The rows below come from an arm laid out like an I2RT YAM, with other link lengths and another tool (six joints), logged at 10 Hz.
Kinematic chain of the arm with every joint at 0, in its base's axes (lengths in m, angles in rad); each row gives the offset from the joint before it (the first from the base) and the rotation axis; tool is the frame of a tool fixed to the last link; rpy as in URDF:
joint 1: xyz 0 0 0.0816 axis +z
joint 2: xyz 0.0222 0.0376 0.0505 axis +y
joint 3: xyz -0.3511 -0.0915 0 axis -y
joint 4: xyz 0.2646 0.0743 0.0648 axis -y
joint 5: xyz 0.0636 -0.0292 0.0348 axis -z
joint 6: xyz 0.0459 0 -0.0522 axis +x
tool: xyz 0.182 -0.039 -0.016 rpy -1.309 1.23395 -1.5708
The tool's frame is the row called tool.
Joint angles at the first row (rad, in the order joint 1, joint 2, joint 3, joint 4, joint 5, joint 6):
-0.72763, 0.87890, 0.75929, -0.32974, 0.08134, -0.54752
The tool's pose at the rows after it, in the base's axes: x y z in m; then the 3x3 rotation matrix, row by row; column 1 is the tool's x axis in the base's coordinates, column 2 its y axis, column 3 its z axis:
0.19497, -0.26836, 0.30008; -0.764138, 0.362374, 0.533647; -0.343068, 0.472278, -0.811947; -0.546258, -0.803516, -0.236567
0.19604, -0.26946, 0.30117; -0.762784, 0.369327, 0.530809; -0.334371, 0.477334, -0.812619; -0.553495, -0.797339, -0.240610
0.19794, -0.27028, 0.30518; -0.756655, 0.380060, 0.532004; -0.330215, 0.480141, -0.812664; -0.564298, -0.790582, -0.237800
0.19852, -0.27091, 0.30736; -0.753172, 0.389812, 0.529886; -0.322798, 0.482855, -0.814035; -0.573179, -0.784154, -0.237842
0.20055, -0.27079, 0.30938; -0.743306, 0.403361, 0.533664; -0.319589, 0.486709, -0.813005; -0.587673, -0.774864, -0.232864
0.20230, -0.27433, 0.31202; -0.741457, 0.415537, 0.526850; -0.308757, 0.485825, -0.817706; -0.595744, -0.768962, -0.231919
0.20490, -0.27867, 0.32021; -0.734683, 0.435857, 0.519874; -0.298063, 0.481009, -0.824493; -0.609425, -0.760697, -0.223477
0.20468, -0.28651, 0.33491; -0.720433, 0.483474, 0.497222; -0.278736, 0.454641, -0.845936; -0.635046, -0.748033, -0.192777
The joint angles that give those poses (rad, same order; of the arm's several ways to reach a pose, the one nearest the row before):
-0.72829, 0.88743, 0.76299, -0.32914, 0.08870, -0.53833
-0.72837, 0.89533, 0.77246, -0.33330, 0.08876, -0.52688
-0.72825, 0.90096, 0.78546, -0.33555, 0.08573, -0.51549
-0.72818, 0.90462, 0.79418, -0.33881, 0.08593, -0.50358
-0.72738, 0.90562, 0.79665, -0.33204, 0.08039, -0.48929
-0.72829, 0.91937, 0.80819, -0.32732, 0.08543, -0.47650
-0.72773, 0.93500, 0.83329, -0.32572, 0.09277, -0.45881
-0.72713, 0.94670, 0.85923, -0.30512, 0.12040, -0.42761

